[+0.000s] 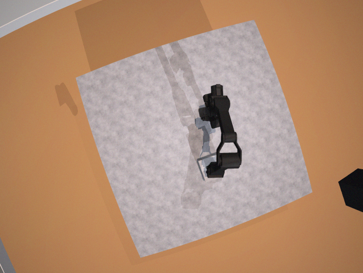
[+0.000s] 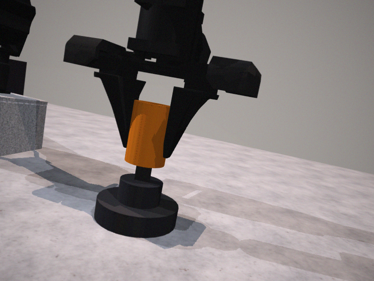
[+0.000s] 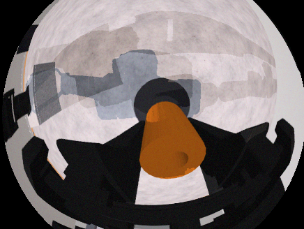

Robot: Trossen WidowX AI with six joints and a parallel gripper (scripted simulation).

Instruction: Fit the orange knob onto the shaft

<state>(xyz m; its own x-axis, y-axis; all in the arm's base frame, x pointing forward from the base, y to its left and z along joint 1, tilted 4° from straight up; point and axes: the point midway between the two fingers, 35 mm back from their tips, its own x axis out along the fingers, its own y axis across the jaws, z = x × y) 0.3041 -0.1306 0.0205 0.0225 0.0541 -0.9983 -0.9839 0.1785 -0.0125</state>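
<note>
Right now the orange knob is 20 mm above my gripper tip. The rest, counted from my gripper tip: round pedestal: 40 mm below.
</note>
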